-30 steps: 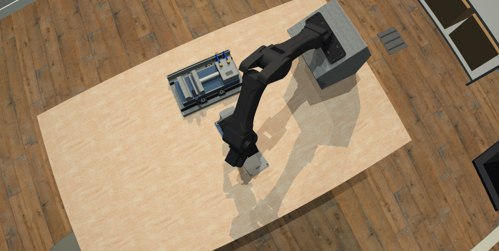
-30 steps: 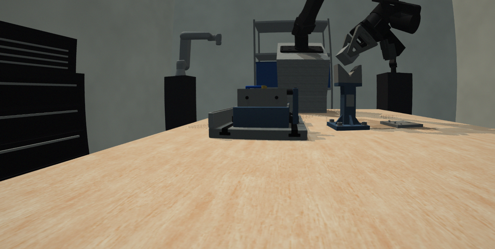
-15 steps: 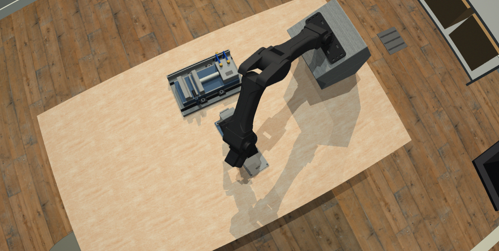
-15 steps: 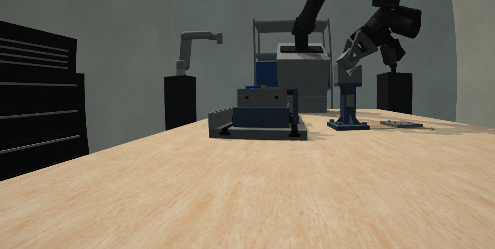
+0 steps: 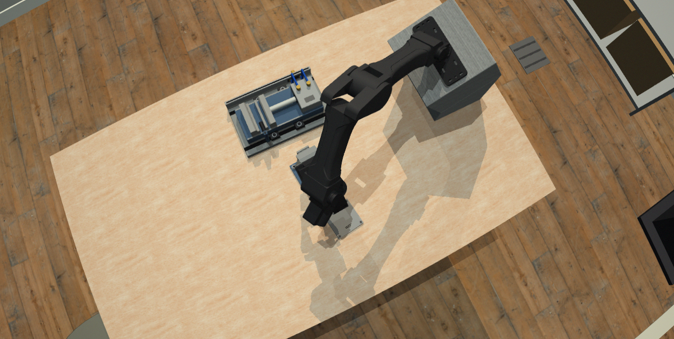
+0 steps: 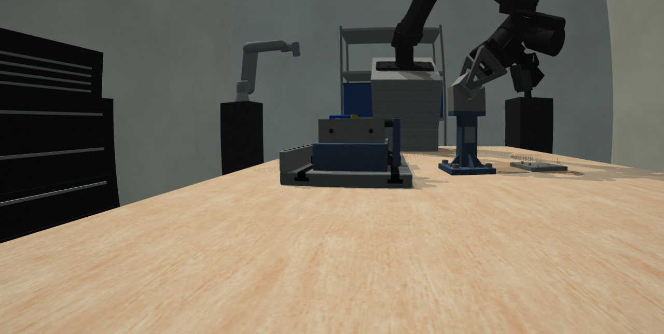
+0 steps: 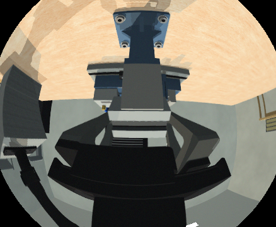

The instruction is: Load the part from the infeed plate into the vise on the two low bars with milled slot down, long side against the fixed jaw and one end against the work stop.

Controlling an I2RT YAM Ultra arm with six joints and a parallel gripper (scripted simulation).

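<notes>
My hand is 10 mm to the right of the part. The rest, counted from my hand: work stop rod (80 mm ahead, 160 mm to the right, 70 mm below); air cylinder (80 mm behind, 210 mm to the right, 90 mm below); infeed plate (30 mm behind, 180 mm to the left, 160 mm below).
</notes>
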